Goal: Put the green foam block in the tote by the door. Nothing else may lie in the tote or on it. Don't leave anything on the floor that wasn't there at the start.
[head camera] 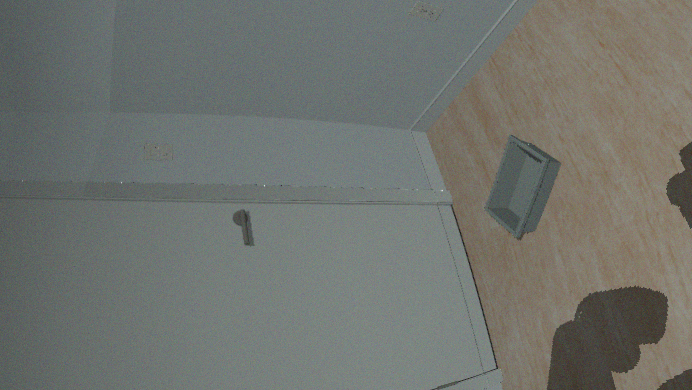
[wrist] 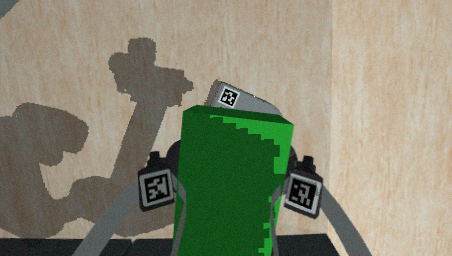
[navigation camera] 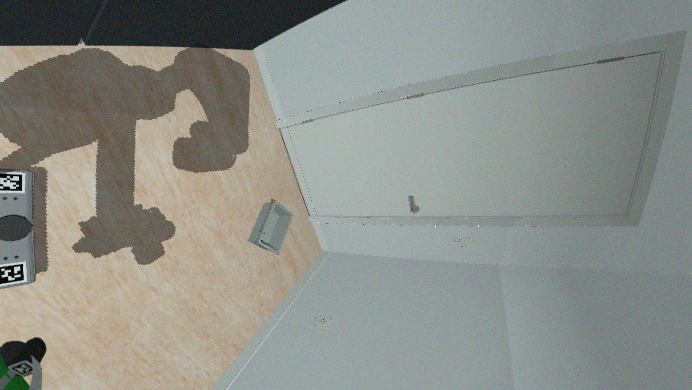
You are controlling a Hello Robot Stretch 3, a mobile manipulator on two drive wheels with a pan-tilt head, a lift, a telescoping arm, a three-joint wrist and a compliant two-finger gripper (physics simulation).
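Places are measured from the robot's base along level axes (x ahead, y left, z up), in metres.
Pixels of known places: robot's base, origin of its link: (navigation camera: 11, 225).
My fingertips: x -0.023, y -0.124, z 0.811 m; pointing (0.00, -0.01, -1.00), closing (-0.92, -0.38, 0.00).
Ahead of a thing's pixels: the offset from my fingertips to its top centre. "spot": to the spot under its first point. Level surfaces: height alone.
My gripper (wrist: 230, 158) is shut on the green foam block (wrist: 227, 175) (navigation camera: 17, 384), with a fingertip against each side of it. The block is held above the floor, and its lower part is cut off in the wrist view. One fingertip (navigation camera: 22, 367) shows at the lower left of the navigation view. The grey tote @(dx +1.125, dy +0.012, dz -0.691 m) (head camera: 544, 197) (navigation camera: 261, 222) stands upright on the floor near the door, apart from the gripper. Its visible inner floor shows no item; a dark strip lies along one inner end. A tiny reddish spot @(spot: dx +1.110, dy +0.188, dz -0.704 m) (navigation camera: 273, 201) shows at one tote corner, too small to identify.
The closed door (head camera: 225, 300) (navigation camera: 475, 150) and the adjoining walls meet the wooden floor @(dz -0.811 m) (head camera: 600, 100) (navigation camera: 150, 310) behind the tote. Part of the robot's base (navigation camera: 27, 225) shows at the left of the navigation view. Robot shadows lie across the floor.
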